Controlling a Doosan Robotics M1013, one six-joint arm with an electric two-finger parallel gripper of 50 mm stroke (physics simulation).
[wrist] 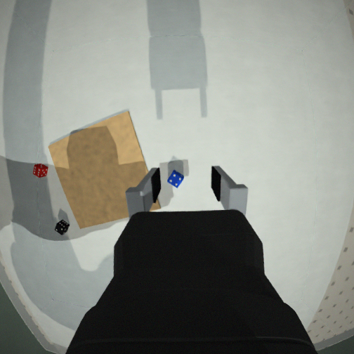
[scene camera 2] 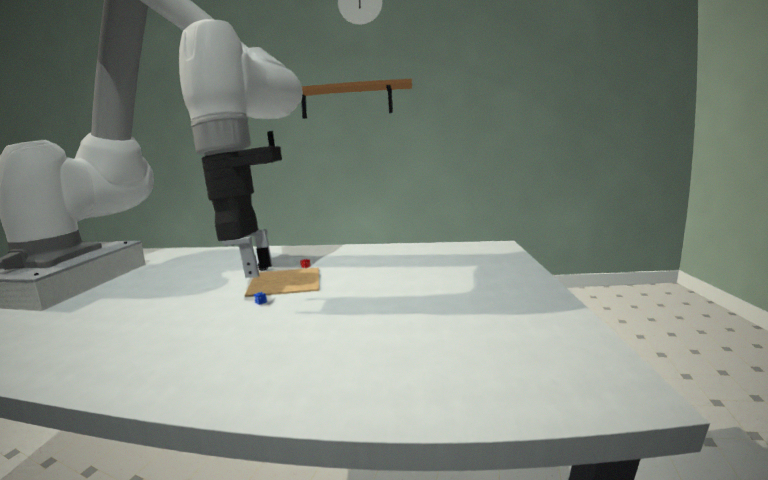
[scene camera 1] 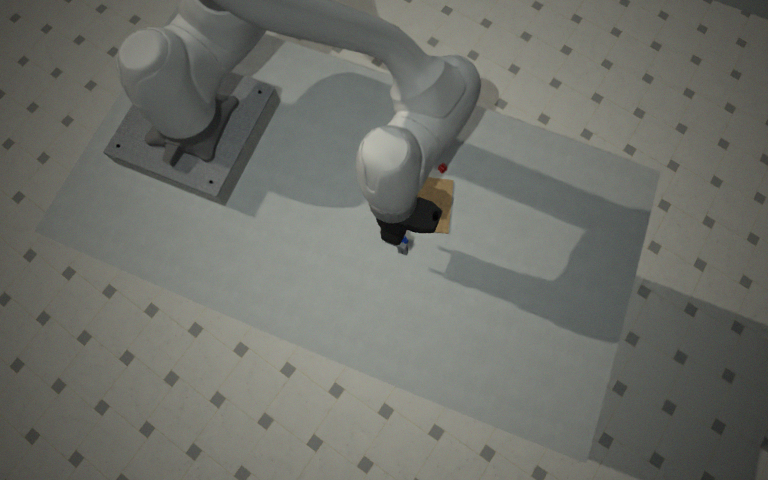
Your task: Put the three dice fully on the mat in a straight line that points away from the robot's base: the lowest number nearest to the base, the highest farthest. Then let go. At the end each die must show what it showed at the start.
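Pixels of known places: gripper, fingertip midpoint: [scene camera 2: 259, 271] [scene camera 1: 407, 241]; arm's base at its link origin: [scene camera 2: 49, 257] [scene camera 1: 192, 121].
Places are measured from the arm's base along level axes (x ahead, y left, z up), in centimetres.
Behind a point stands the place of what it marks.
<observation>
A blue die [scene camera 1: 404, 240] @[x 58.5, y -12.3, z -5.0 cm] [scene camera 2: 259, 298] @[x 58.6, y -13.1, z -5.4 cm] [wrist: 175, 178] lies on the table just off one side of the tan mat [scene camera 1: 444, 195] @[x 64.6, y 2.1, z -6.2 cm] [scene camera 2: 291, 281] @[x 61.7, y -2.4, z -6.1 cm] [wrist: 132, 142]. A red die [scene camera 1: 442, 168] @[x 62.2, y 8.4, z -4.9 cm] [scene camera 2: 305, 263] @[x 62.5, y 7.9, z -5.5 cm] [wrist: 40, 170] lies off the opposite side. A black die [wrist: 62, 227] lies beside the mat's near left corner in the wrist view; it is hidden in both scene views. White pips show on the dice. My gripper [scene camera 2: 257, 271] @[x 59.4, y -13.6, z -0.4 cm] [wrist: 185, 177] is open and empty, above the table. In the wrist view the blue die shows between the fingers, lower down and nearer the left finger.
The robot's base plate [scene camera 1: 243, 130] @[x 13.1, y 1.4, z 0.0 cm] [scene camera 2: 90, 277] @[x 14.6, y -3.4, z -4.0 cm] stands on the table [scene camera 1: 317, 294] @[x 42.8, y -30.5, z -6.6 cm] [scene camera 2: 368, 350] @[x 78.2, y -29.5, z -6.5 cm] [wrist: 270, 125] at the left in both scene views. Arm shadows cross the table and part of the mat. A wall shelf [scene camera 2: 356, 87] hangs behind the table.
</observation>
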